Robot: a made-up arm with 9 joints. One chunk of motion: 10 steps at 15 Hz.
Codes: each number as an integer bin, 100 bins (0 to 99) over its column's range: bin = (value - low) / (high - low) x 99, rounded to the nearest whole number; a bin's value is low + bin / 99 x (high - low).
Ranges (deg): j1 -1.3..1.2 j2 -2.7..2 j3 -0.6..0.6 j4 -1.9..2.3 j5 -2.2..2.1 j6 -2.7..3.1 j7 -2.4..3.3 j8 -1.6..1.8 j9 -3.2..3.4
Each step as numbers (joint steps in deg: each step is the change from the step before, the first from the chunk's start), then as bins.
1 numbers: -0.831 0.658 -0.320 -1.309 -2.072 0.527 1.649 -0.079 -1.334
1 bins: 19 71 23 14 3 55 70 44 28
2 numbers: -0.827 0.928 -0.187 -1.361 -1.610 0.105 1.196 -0.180 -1.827
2 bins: 19 76 34 13 14 48 62 41 21
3 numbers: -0.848 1.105 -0.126 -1.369 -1.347 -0.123 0.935 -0.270 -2.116
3 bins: 18 80 39 13 20 44 58 39 16
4 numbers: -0.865 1.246 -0.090 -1.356 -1.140 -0.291 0.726 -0.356 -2.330
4 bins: 17 83 42 13 24 41 54 36 13
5 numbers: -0.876 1.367 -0.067 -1.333 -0.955 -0.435 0.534 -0.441 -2.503
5 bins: 17 86 44 13 29 39 51 34 10
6 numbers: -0.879 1.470 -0.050 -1.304 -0.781 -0.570 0.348 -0.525 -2.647
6 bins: 17 88 45 14 33 36 48 31 8
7 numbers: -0.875 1.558 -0.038 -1.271 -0.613 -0.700 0.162 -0.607 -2.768
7 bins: 17 90 46 15 37 34 44 29 6
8 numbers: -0.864 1.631 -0.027 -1.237 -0.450 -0.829 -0.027 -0.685 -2.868
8 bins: 17 91 47 16 40 32 41 27 5
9 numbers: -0.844 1.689 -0.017 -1.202 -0.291 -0.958 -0.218 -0.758 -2.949
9 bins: 18 92 48 16 44 30 38 25 4
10 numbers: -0.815 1.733 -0.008 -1.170 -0.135 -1.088 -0.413 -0.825 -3.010
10 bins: 19 93 49 17 48 28 35 23 3
